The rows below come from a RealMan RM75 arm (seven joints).
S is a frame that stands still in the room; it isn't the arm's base.
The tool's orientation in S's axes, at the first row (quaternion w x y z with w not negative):
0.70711 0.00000 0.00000 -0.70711
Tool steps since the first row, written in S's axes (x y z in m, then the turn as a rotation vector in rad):
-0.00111 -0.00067 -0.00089 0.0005 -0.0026 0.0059
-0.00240 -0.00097 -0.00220 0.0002 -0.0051 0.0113
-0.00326 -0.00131 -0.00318 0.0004 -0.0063 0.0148
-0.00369 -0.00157 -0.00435 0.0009 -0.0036 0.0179
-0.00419 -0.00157 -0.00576 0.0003 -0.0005 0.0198
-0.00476 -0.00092 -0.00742 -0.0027 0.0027 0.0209
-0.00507 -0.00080 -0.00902 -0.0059 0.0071 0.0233
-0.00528 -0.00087 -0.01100 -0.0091 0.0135 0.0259
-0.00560 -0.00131 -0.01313 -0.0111 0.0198 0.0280
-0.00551 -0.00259 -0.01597 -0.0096 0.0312 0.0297
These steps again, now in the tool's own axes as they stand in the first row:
0.00067 -0.00111 -0.00089 0.0026 0.0005 0.0059
0.00097 -0.00240 -0.00220 0.0051 0.0002 0.0113
0.00131 -0.00326 -0.00318 0.0063 0.0004 0.0148
0.00157 -0.00369 -0.00435 0.0036 0.0009 0.0179
0.00157 -0.00419 -0.00576 0.0005 0.0003 0.0198
0.00092 -0.00476 -0.00742 -0.0027 -0.0027 0.0209
0.00080 -0.00507 -0.00902 -0.0071 -0.0059 0.0233
0.00087 -0.00528 -0.01100 -0.0135 -0.0091 0.0259
0.00131 -0.00560 -0.01313 -0.0198 -0.0111 0.0280
0.00259 -0.00551 -0.01597 -0.0312 -0.0096 0.0297

